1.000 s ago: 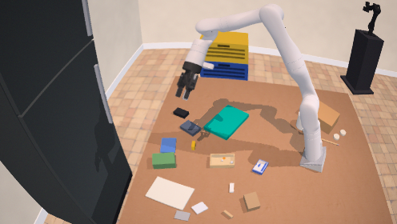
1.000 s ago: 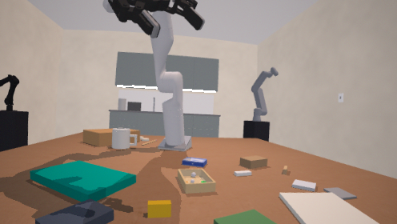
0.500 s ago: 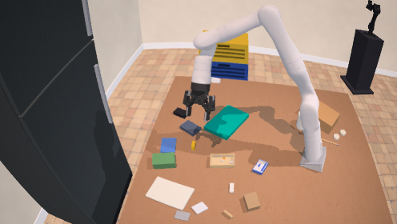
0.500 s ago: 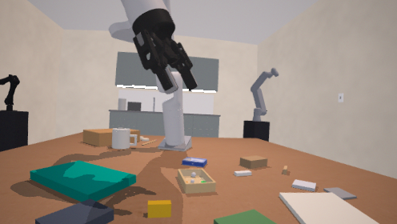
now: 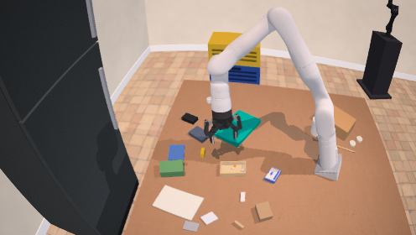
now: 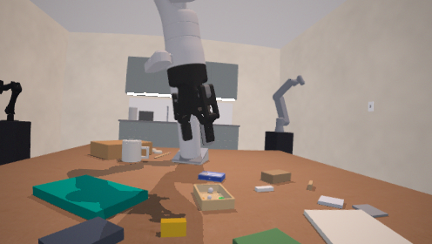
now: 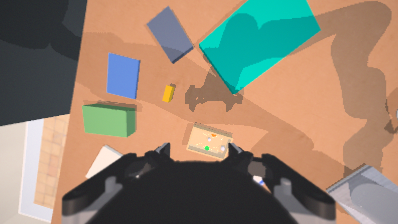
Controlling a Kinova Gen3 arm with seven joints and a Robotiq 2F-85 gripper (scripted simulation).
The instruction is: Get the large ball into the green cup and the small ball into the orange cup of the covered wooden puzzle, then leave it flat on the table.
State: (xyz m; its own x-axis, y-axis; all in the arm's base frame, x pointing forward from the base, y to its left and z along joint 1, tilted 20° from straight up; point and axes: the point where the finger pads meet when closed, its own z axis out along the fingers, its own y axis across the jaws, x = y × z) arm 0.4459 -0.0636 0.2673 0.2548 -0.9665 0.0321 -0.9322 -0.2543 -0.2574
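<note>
My hand is 140 mm above the covered wooden puzzle, 50 mm to the right of it and 40 mm past it. From my hand the other things lie so: grey box: 180 mm to the right, 130 mm below, 100 mm ahead; yellow block: 130 mm below, 90 mm ahead, 60 mm to the right; green block: 230 mm ahead, 120 mm below, 40 mm to the left.
</note>
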